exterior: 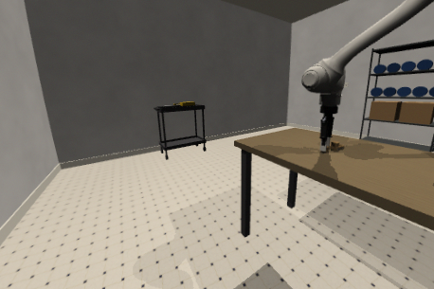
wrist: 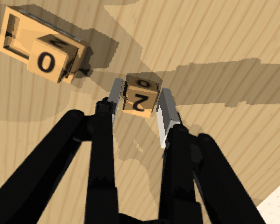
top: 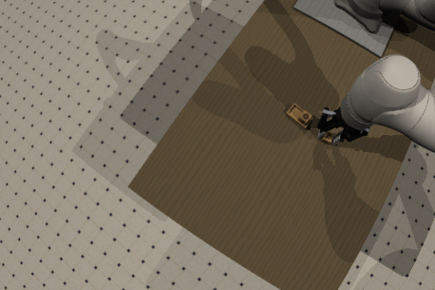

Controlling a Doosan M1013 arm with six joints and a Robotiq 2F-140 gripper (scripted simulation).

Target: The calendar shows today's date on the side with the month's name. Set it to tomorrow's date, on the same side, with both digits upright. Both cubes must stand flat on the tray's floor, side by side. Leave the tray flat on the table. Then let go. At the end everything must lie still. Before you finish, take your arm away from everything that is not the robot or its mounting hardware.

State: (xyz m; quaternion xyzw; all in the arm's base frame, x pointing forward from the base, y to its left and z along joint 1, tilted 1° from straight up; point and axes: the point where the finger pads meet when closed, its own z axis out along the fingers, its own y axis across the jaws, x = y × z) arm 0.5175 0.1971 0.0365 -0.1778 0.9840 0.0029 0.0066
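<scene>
My hand is 1 cm short of the wooden calendar tray, 11 cm to the left of it and 3 cm above it.
</scene>
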